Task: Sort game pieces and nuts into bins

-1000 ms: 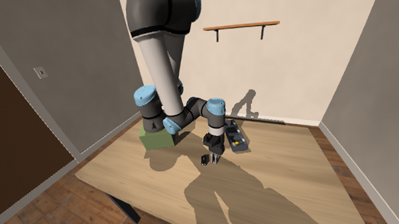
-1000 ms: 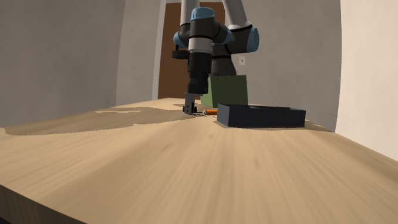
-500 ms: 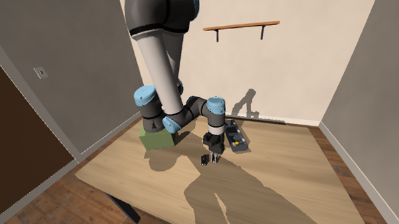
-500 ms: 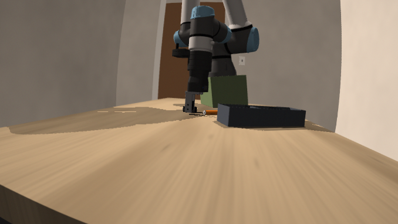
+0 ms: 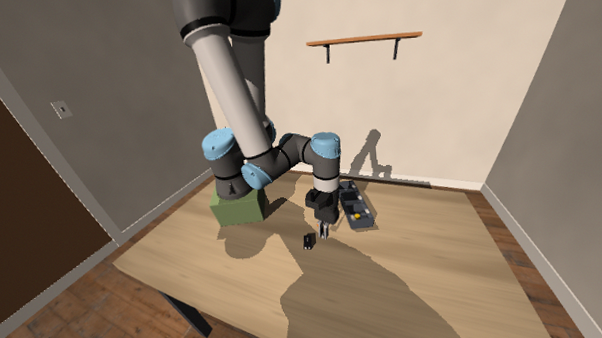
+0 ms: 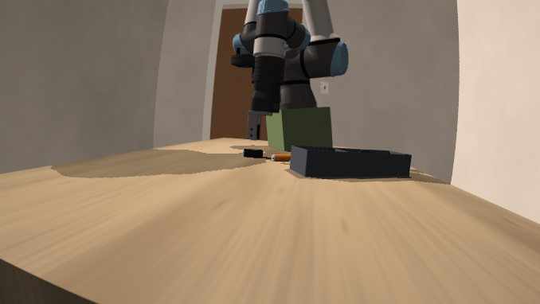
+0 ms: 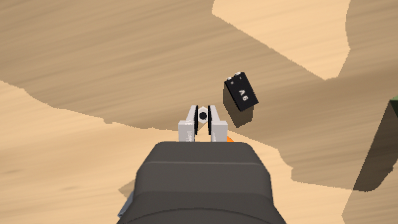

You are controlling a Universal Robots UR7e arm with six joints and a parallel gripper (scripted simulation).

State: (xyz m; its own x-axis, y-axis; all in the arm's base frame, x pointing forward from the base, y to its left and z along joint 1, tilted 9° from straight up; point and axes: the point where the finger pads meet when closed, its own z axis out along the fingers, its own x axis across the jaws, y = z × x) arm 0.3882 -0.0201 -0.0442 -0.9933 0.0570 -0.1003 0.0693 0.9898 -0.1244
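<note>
Right now my hand is 40 mm short of the dark bin row, 230 mm to the right of it and 40 mm above it. Also, from my hand: orange battery 40 mm behind, 60 mm to the left, 60 mm below; hex nut 20 mm below; black 9V battery 50 mm behind, 30 mm to the right, 60 mm below.
</note>
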